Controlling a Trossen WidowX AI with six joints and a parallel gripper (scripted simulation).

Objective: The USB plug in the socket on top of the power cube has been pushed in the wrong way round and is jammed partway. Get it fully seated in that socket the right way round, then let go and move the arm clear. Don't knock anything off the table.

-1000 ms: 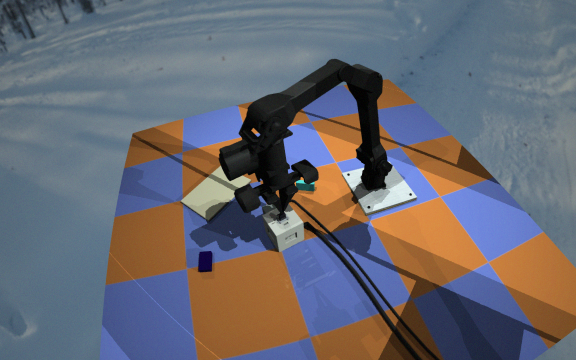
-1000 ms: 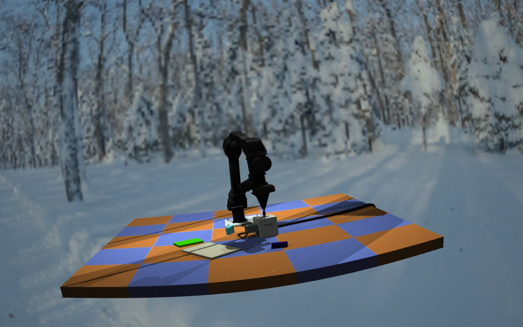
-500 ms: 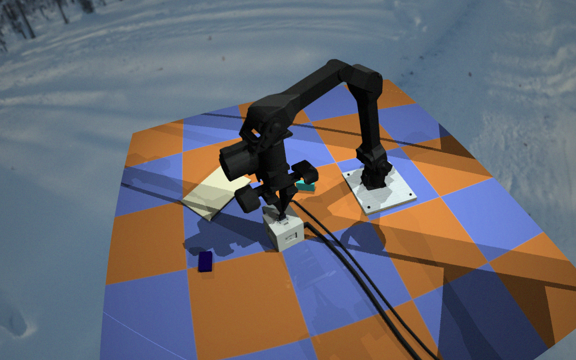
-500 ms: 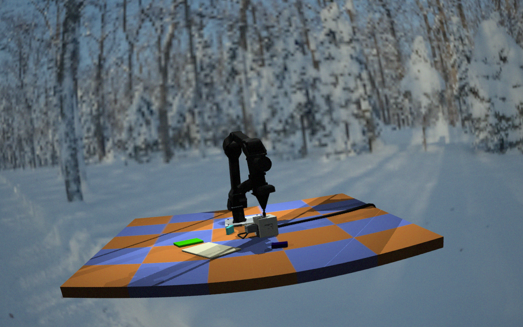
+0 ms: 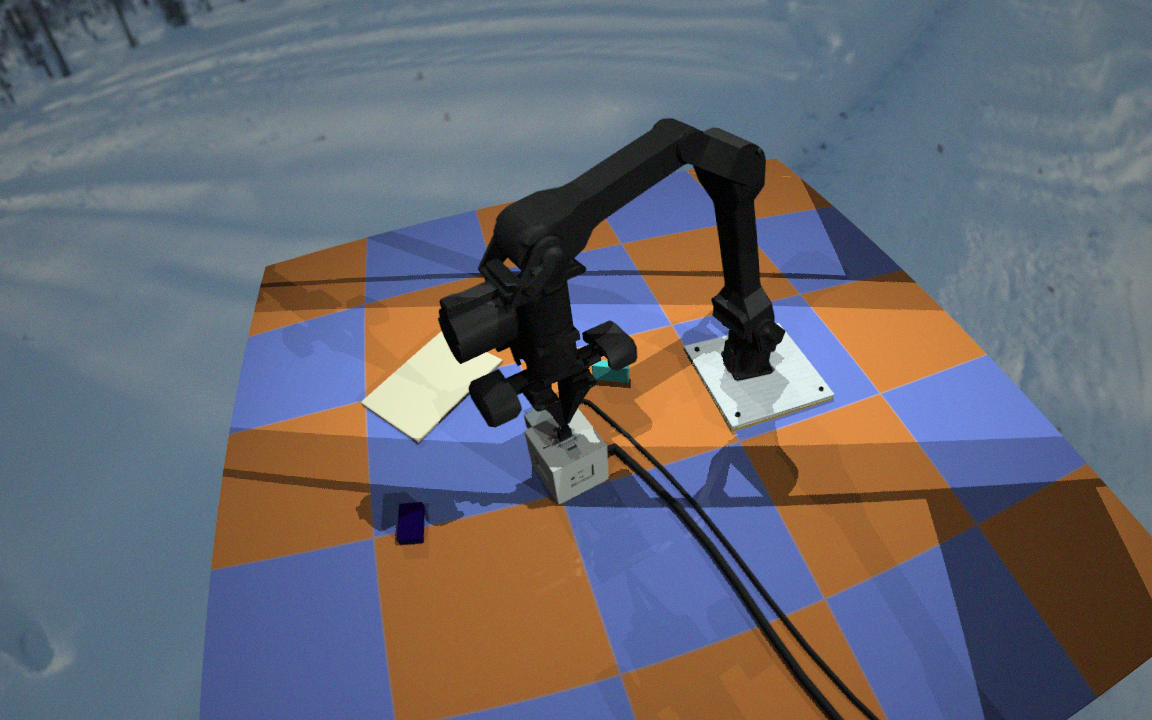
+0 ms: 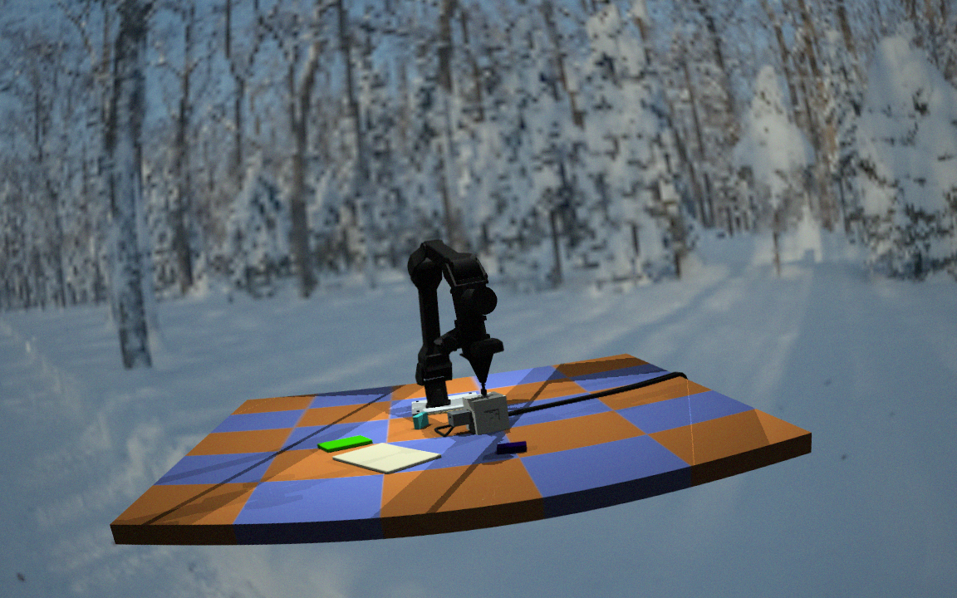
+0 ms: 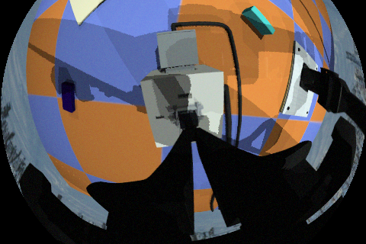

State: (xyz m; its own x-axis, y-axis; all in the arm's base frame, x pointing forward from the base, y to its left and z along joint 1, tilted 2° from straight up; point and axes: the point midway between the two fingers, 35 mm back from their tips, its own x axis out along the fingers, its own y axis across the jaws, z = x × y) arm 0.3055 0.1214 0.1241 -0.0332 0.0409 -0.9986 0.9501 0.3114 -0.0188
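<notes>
My gripper tip is 20 mm above the dark USB plug. Round my gripper tip: dark blue block 220 mm ahead, 40 mm to the left, 100 mm below; then teal block 90 mm behind, 160 mm to the right, 90 mm below; then beige flat pad 180 mm ahead, 220 mm to the right, 100 mm below.
</notes>
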